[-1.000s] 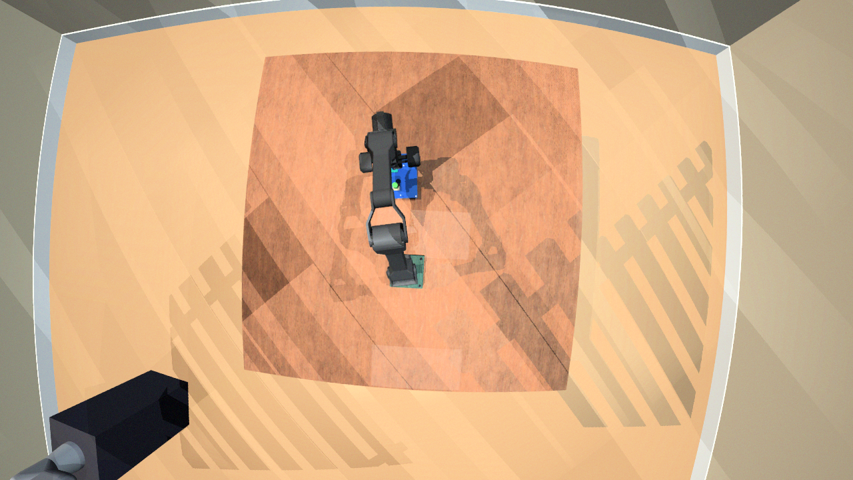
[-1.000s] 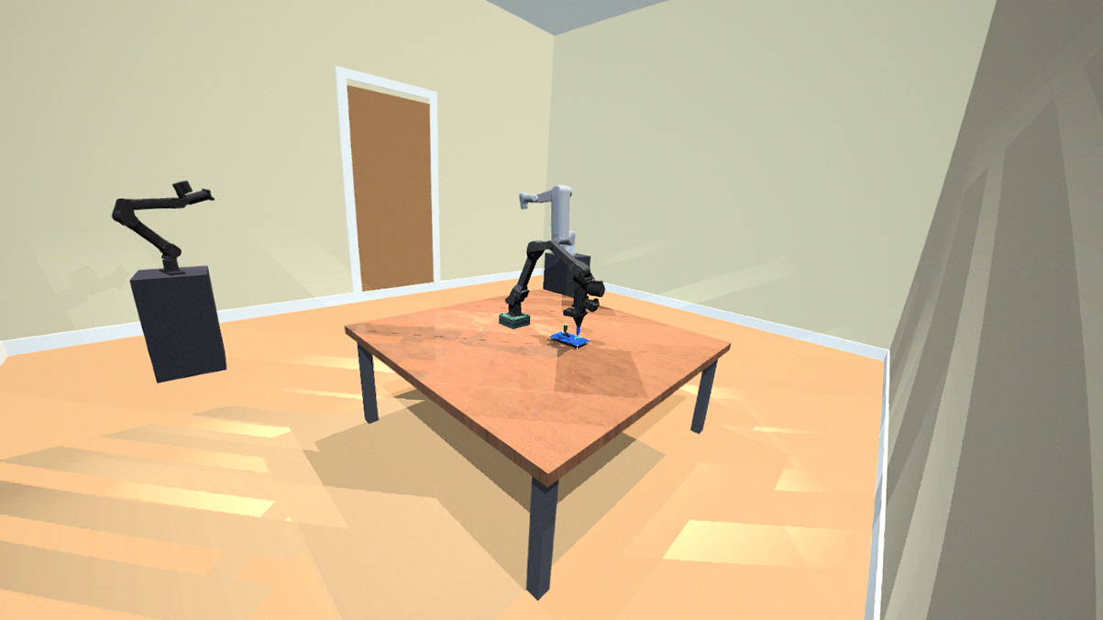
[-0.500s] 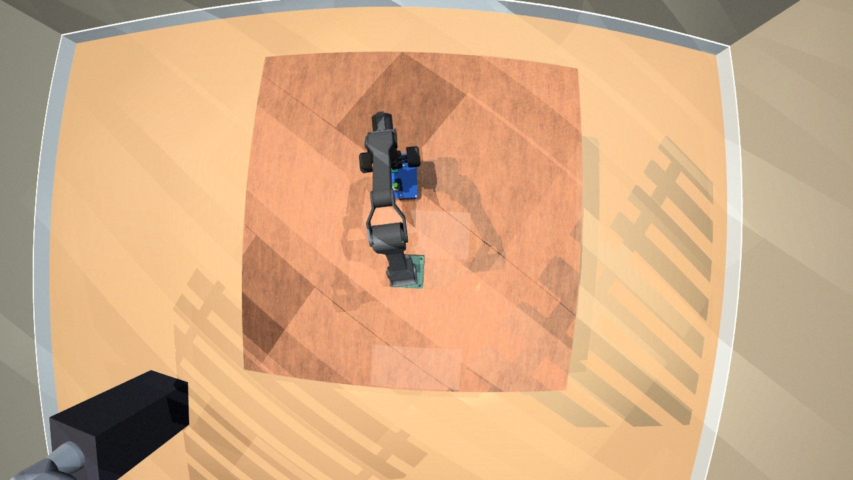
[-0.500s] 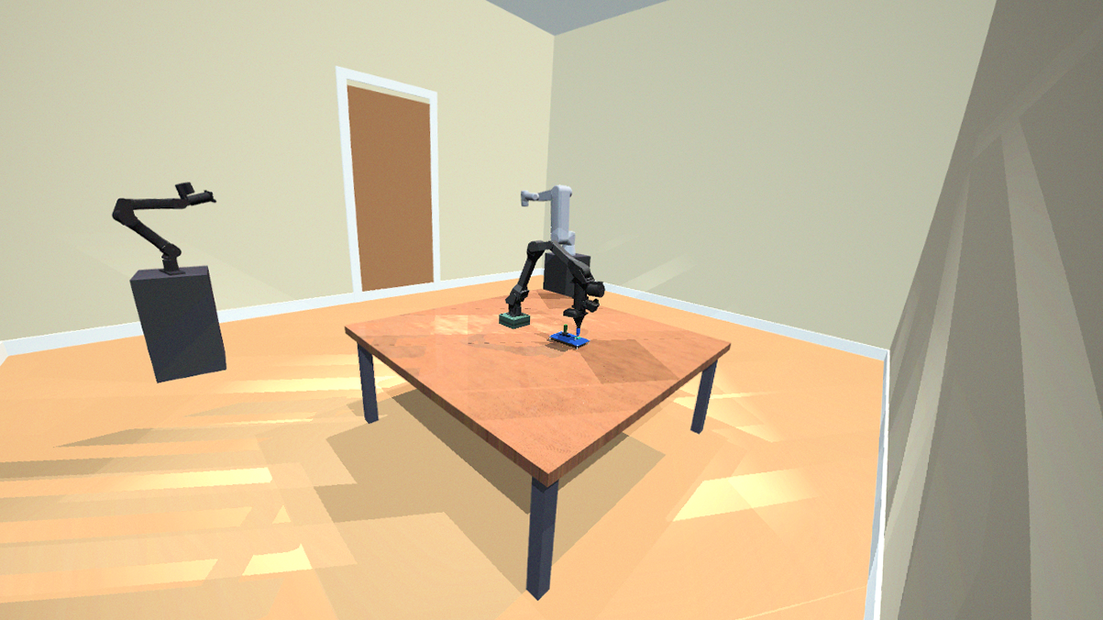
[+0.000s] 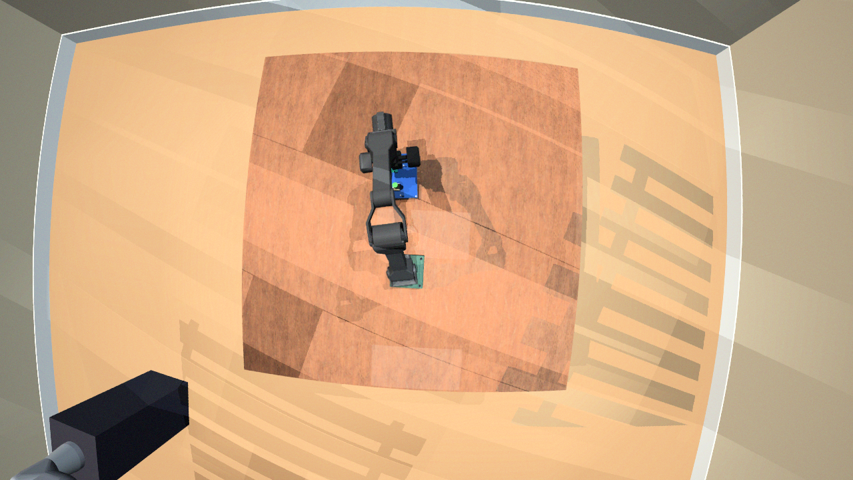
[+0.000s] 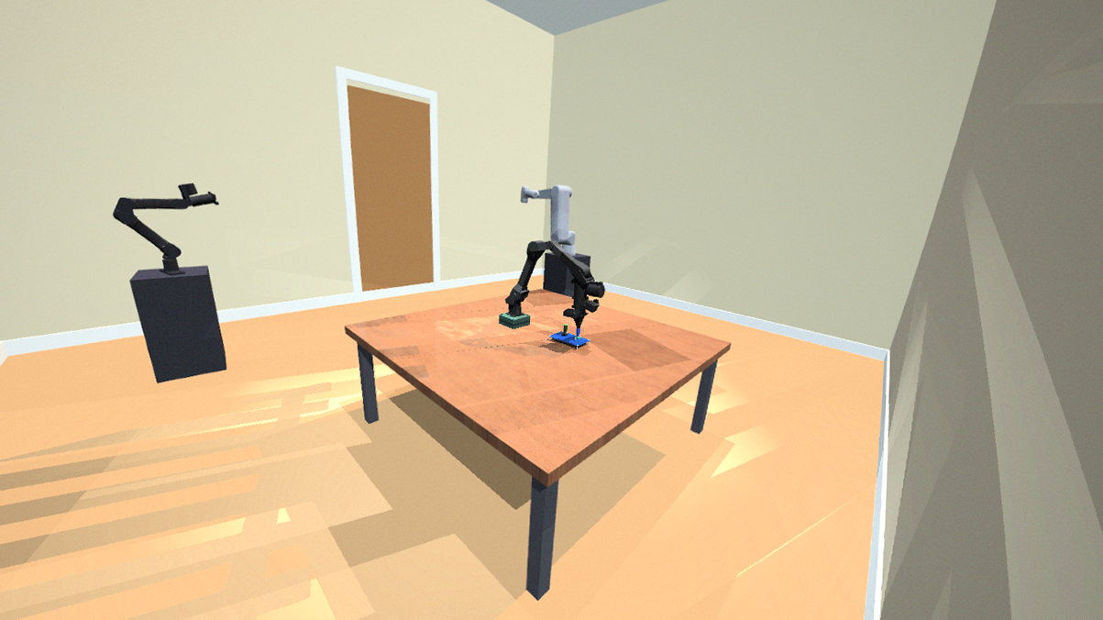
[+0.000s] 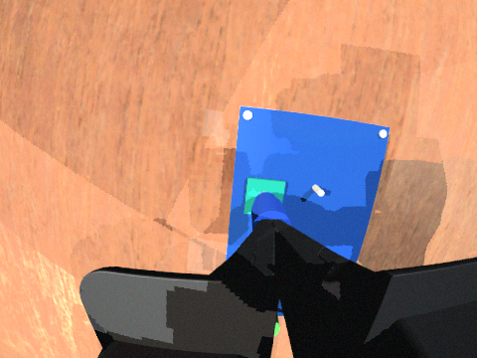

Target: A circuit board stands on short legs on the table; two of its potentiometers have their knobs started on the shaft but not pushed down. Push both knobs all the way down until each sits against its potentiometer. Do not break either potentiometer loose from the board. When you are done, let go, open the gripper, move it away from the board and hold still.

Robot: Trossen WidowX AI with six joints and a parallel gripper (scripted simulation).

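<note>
The blue knob is 2 cm below my gripper tip. The rest, counted from my gripper tip: green knob: 6 cm behind, 2 cm to the right, 2 cm below.
</note>
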